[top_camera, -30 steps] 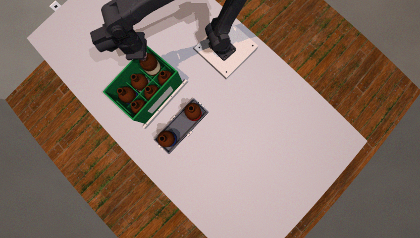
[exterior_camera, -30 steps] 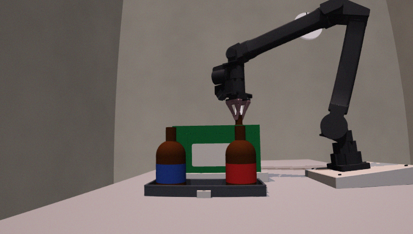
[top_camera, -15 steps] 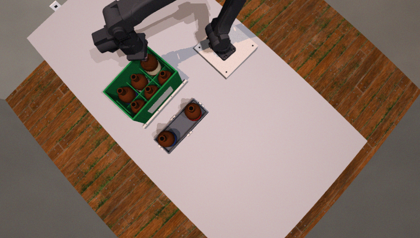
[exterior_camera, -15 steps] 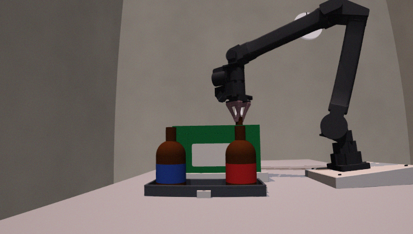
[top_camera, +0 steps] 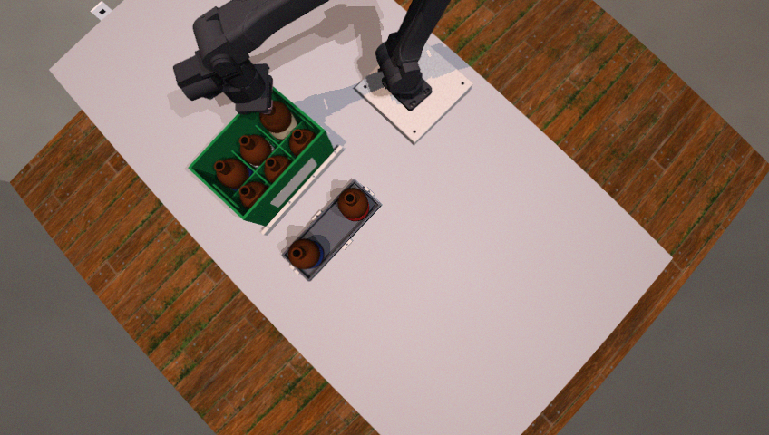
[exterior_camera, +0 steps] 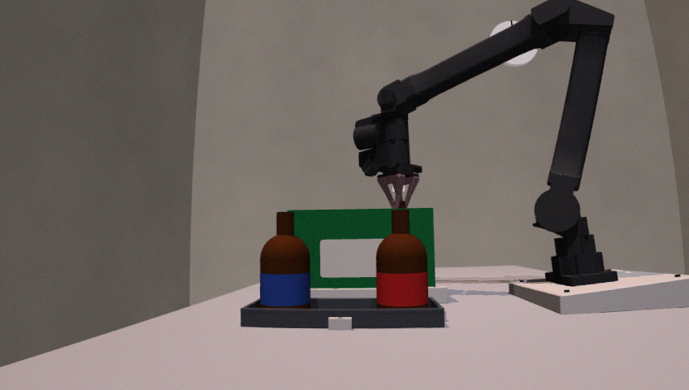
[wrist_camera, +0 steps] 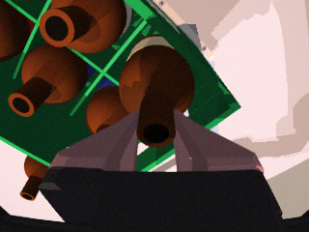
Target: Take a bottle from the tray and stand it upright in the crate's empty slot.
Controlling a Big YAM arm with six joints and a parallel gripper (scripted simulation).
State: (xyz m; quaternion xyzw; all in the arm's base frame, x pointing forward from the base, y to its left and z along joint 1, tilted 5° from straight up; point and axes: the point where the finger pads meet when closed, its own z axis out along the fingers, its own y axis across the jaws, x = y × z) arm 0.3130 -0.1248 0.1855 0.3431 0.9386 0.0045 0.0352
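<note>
Now: the green crate 11 cm below my hand, 8 cm ahead of it and 5 cm to the left of it. From my hand the other things lie so: dark tray 28 cm to the left, 18 cm below, 8 cm ahead.
</note>
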